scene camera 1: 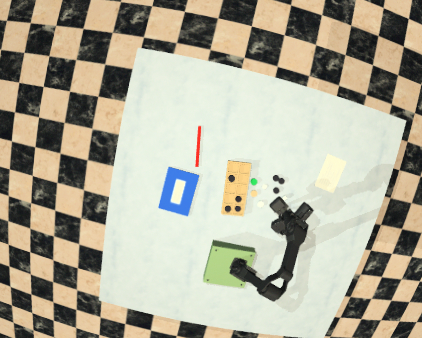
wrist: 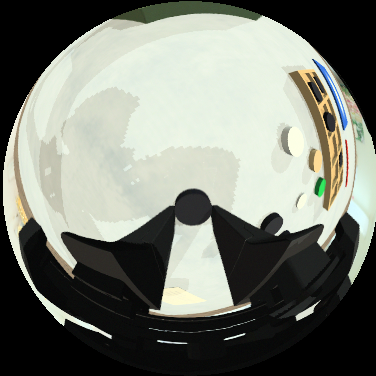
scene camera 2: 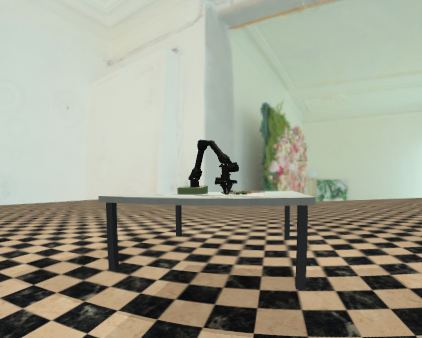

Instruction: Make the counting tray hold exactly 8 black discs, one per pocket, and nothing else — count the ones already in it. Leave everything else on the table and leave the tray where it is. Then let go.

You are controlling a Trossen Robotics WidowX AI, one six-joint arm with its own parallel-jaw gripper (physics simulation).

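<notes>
My gripper [scene camera 1: 288,220] [scene camera 2: 226,192] [wrist: 192,210] is shut on a black disc [wrist: 189,207], held between its fingertips low over the table; its height is unclear. The tan tray [scene camera 1: 242,182] [wrist: 327,165] lies left of the gripper in the first scene view. Black discs sit in its pockets: one [scene camera 1: 231,178] in the upper half, another [scene camera 1: 238,199] lower down, and two side by side [scene camera 1: 228,208] at the lower end. Three loose black discs lie right of the tray: one [scene camera 1: 276,178], its close neighbour [scene camera 1: 281,181] and one just below [scene camera 1: 276,190].
Between tray and gripper lie a green disc [scene camera 1: 254,182] [wrist: 320,187], an orange disc [scene camera 1: 254,193] [wrist: 315,160], a larger white disc [scene camera 1: 260,204] [wrist: 292,141] and a smaller one [scene camera 1: 265,186] [wrist: 301,201]. A blue frame [scene camera 1: 164,197], red strip [scene camera 1: 198,146] and cream card [scene camera 1: 330,173] lie farther off.
</notes>
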